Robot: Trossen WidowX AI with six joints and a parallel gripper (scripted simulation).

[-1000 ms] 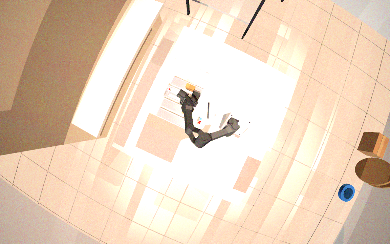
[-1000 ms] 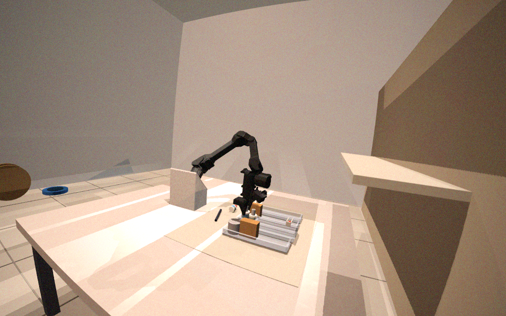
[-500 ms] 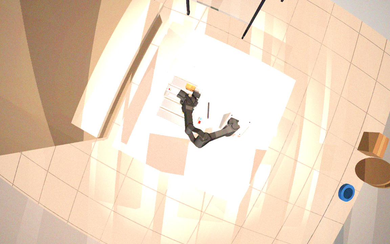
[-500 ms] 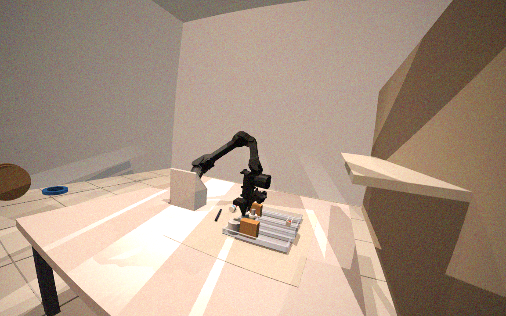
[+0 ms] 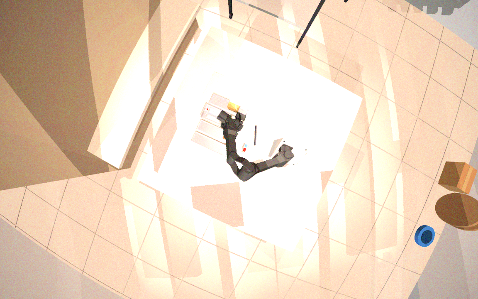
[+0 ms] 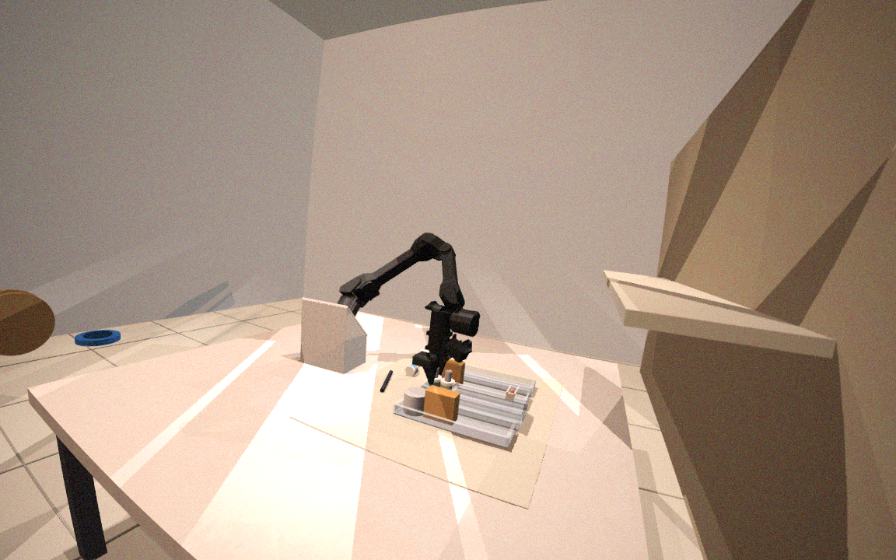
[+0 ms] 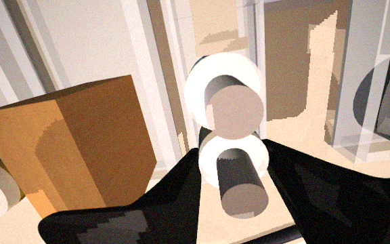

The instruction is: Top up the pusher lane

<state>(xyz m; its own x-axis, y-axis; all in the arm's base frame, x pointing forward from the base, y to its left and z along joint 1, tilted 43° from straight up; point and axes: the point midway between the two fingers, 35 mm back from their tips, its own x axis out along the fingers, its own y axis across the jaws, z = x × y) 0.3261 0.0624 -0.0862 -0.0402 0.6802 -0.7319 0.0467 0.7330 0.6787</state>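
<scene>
The black pen lies 14 cm behind my gripper tip, 3 cm below it and 2 cm to the right of it. From my gripper tip the other things lie so: grey can: 13 cm to the right; then grey lane rack: 14 cm ahead, 3 cm to the right, 1 cm below; then shelf: 50 cm ahead, 34 cm above, 3 cm to the right.
</scene>
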